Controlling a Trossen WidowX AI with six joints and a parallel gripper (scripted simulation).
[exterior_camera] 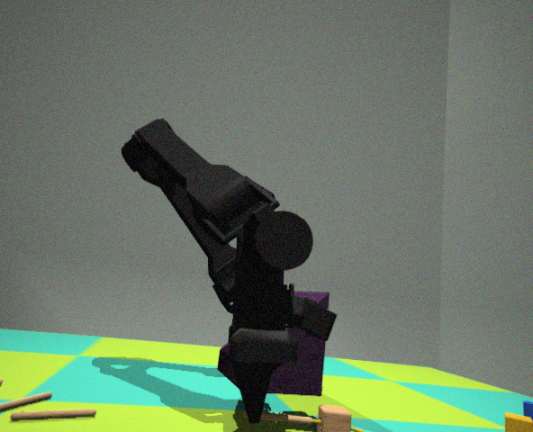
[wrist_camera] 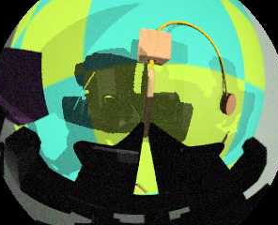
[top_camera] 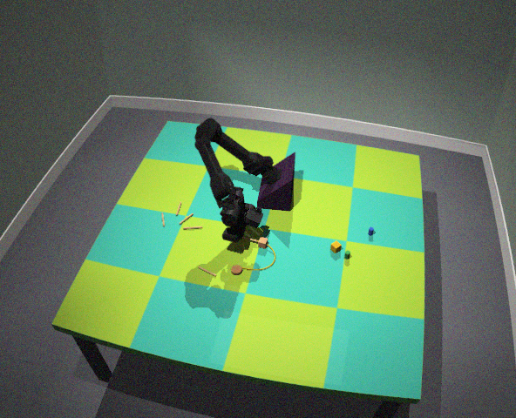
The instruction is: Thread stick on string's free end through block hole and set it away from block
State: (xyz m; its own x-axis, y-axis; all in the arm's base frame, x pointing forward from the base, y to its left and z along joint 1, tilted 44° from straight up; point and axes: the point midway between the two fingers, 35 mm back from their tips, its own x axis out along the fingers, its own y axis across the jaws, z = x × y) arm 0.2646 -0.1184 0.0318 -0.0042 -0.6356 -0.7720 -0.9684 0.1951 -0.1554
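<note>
The wooden block is 2 cm ahead of my gripper tip, 9 cm to the left of it and 1 cm above it. Round my gripper tip: orange cube: 2 cm ahead, 36 cm to the left, 1 cm above; then round wooden button: 16 cm ahead; then thin wooden stick: 1 cm ahead, 4 cm to the left, 1 cm above.
</note>
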